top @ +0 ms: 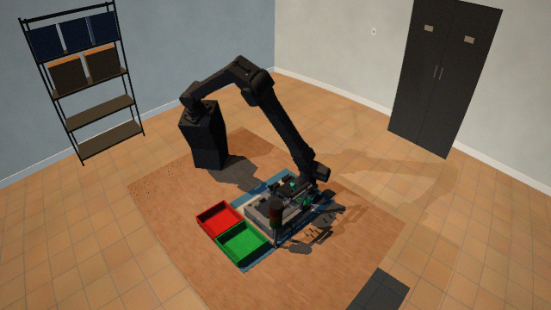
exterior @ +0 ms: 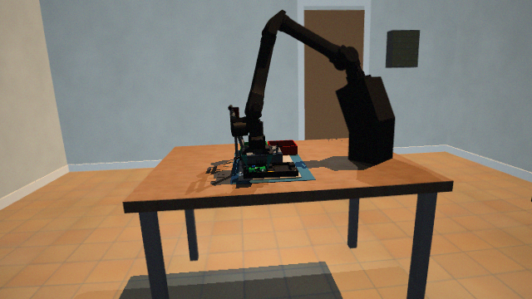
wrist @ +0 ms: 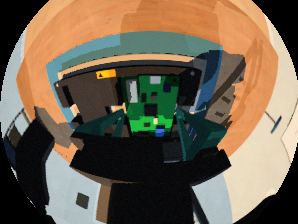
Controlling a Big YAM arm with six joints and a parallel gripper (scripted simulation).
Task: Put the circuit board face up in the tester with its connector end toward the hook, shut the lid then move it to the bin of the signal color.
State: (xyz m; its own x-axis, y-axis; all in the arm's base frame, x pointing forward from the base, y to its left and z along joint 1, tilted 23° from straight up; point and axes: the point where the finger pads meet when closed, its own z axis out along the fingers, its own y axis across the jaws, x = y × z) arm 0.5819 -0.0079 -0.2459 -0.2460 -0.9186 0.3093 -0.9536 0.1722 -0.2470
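Right now the green circuit board is right at my hand. From my hand the other things lie so: green bin 36 cm to the right, 9 cm behind, 1 cm below; tester lid 19 cm to the right, 16 cm above, 4 cm ahead; red bin 32 cm to the right, 23 cm behind, 1 cm below.
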